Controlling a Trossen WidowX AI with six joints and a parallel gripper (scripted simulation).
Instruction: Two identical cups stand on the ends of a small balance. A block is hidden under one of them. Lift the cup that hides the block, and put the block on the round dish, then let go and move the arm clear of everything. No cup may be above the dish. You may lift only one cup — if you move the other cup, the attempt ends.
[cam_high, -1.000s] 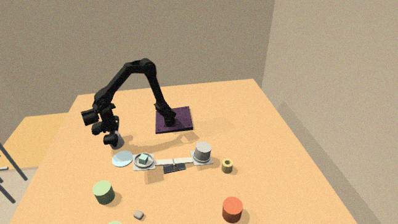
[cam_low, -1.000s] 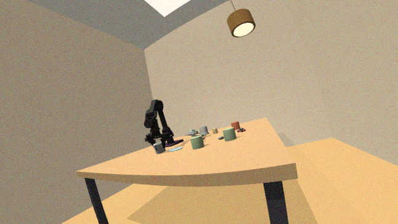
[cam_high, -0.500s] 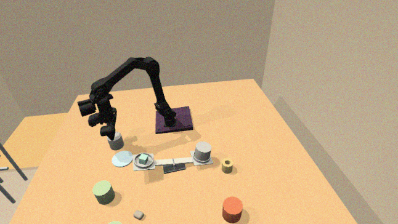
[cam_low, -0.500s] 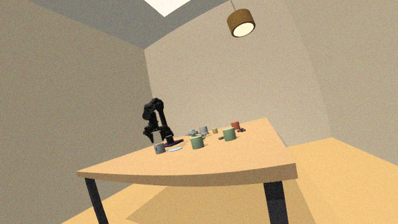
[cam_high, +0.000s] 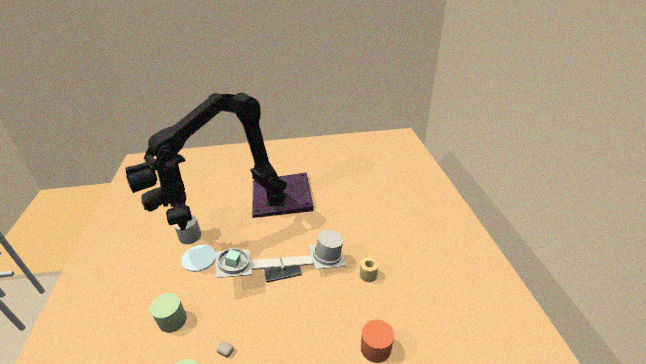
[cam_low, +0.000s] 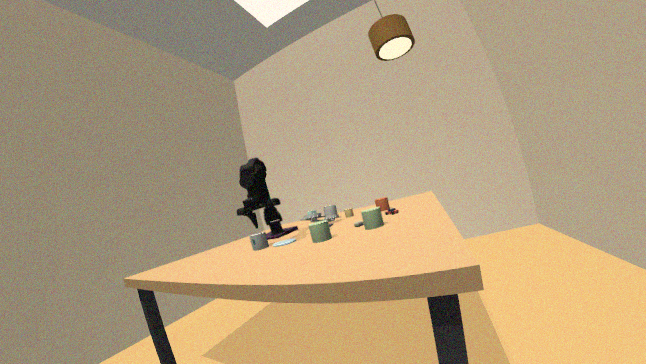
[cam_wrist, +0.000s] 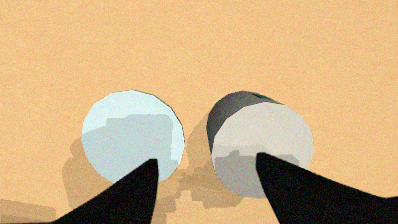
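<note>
Right now the pale green block is 18 cm to the left of my gripper tip and 13 cm ahead of it. The rest, counted from my gripper tip: pale blue round dish 9 cm below, 5 cm to the left, 5 cm ahead; then small grey pebble 34 cm ahead, 19 cm to the left, 8 cm below; then yellow ring 54 cm to the left, 11 cm ahead, 7 cm below.
</note>
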